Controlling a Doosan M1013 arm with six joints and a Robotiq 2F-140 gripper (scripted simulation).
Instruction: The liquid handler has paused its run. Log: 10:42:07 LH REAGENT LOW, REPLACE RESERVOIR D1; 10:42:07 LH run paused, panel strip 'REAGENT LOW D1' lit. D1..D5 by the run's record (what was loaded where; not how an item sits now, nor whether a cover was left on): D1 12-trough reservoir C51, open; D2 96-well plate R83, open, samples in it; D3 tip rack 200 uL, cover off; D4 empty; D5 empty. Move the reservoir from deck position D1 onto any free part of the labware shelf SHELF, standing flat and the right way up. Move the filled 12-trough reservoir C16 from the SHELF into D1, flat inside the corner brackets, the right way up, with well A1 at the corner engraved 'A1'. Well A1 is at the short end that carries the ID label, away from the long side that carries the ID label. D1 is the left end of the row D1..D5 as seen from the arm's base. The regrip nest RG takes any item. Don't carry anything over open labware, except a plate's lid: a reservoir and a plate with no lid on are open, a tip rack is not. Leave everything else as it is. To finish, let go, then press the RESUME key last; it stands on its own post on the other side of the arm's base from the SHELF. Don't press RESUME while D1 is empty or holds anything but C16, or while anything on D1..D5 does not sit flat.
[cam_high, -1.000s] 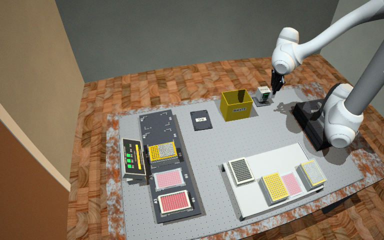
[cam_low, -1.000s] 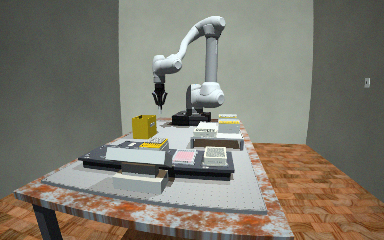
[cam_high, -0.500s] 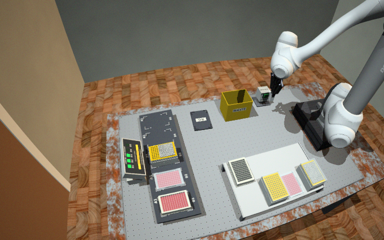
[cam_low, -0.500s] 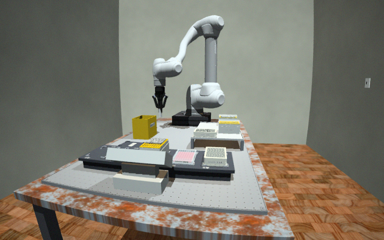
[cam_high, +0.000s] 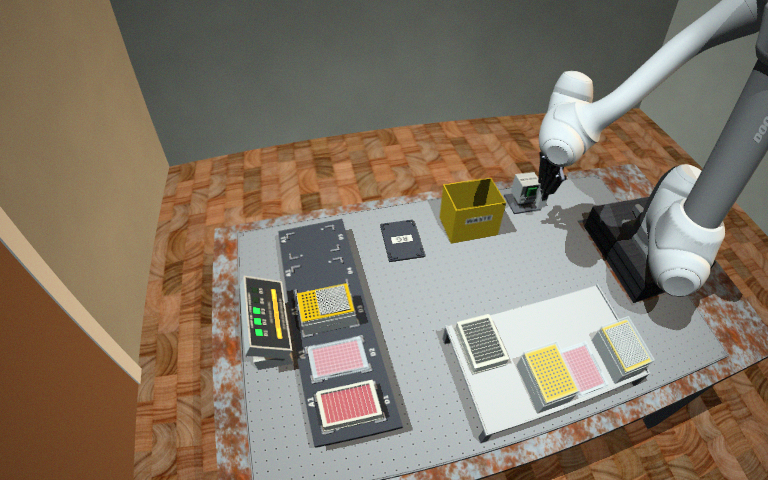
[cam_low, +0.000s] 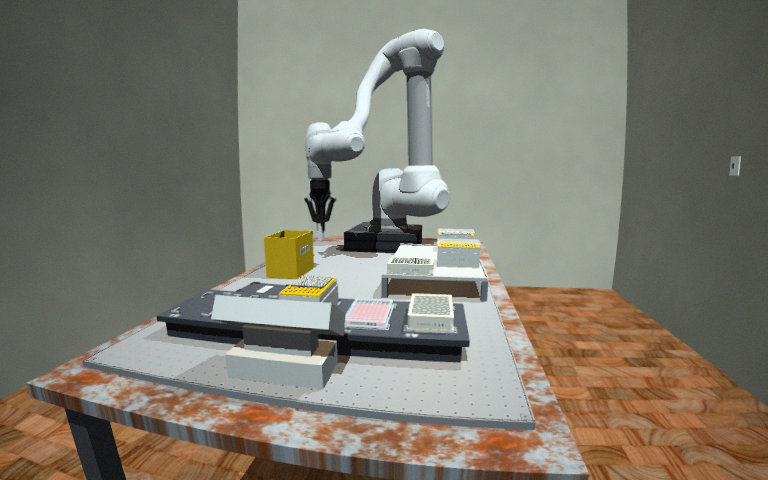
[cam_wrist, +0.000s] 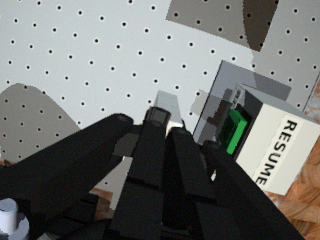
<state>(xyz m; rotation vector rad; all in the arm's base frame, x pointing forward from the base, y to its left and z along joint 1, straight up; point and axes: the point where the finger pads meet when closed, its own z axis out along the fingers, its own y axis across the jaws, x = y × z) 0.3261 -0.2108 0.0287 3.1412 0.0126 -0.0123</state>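
Right now the resume key post is 7 cm to the right of my hand and 4 cm below it. Round my hand: shelf label (18 cm ahead, 29 cm to the left, 11 cm below); then waste bin (22 cm ahead, 3 cm to the right, 7 cm below); then RG nest (43 cm ahead, 1 cm to the right, 11 cm below).
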